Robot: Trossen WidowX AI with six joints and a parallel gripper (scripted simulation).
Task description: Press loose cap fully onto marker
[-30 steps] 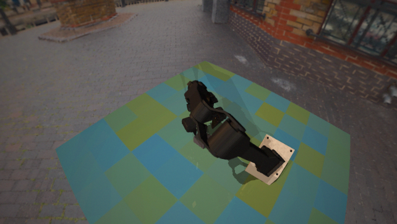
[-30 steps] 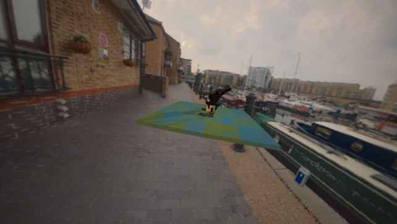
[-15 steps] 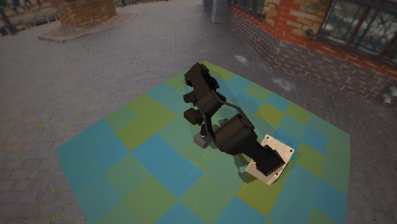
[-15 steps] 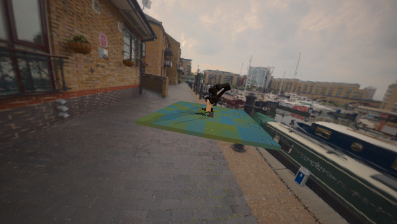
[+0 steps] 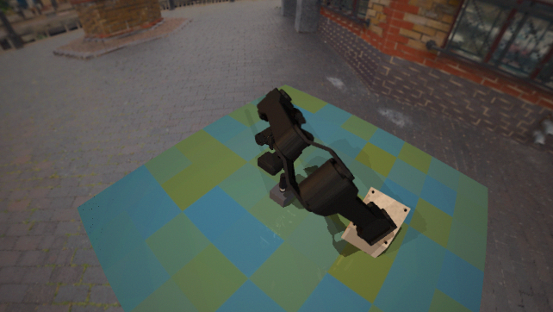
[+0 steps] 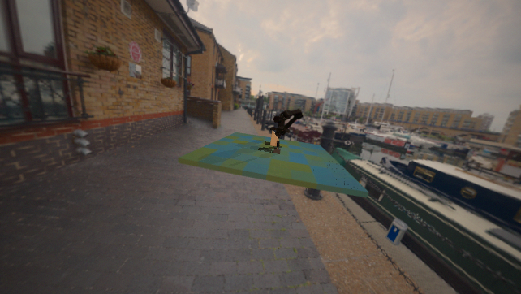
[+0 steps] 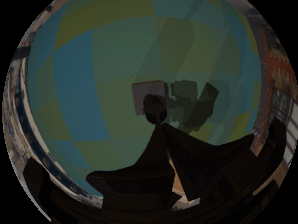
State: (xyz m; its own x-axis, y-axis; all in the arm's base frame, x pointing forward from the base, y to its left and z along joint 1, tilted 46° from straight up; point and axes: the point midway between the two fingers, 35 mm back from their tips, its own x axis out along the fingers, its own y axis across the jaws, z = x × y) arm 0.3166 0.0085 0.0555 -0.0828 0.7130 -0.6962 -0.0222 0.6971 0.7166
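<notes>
Now: the marker cap 60 mm below my gripper tip. The rest, counted from my gripper tip: holder block: 130 mm below.
</notes>
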